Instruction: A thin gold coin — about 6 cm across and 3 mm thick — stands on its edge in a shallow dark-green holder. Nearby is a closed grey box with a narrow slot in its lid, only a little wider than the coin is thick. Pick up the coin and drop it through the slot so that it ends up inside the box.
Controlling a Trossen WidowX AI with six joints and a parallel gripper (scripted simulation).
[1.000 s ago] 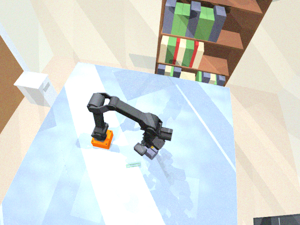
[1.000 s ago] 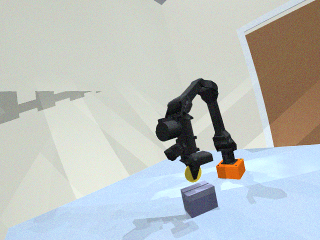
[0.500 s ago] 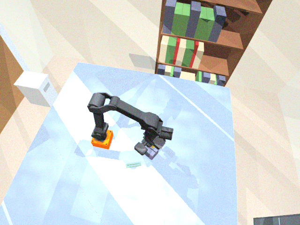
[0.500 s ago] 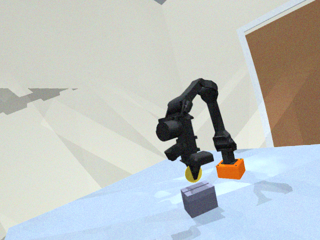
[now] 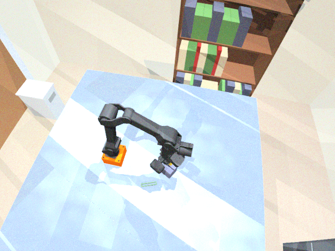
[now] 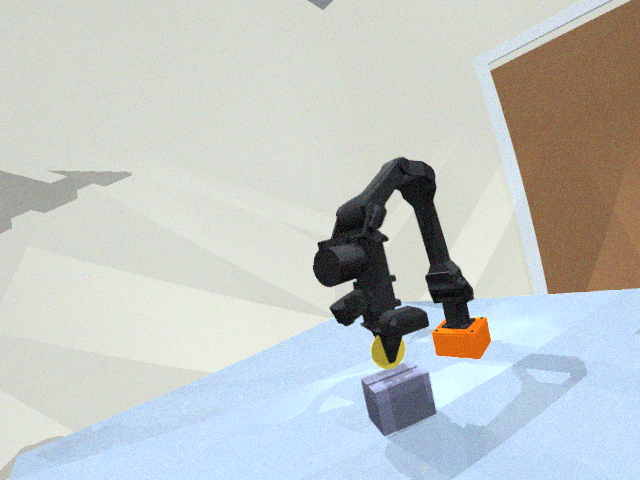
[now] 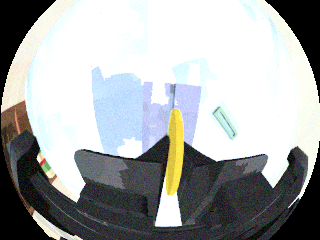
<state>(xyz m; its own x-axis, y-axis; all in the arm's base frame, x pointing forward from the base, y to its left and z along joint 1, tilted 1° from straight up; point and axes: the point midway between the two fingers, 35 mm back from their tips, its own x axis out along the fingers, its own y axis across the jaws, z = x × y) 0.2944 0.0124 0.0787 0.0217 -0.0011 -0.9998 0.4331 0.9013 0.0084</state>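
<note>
The gold coin is 20 mm above my gripper tip.
</note>
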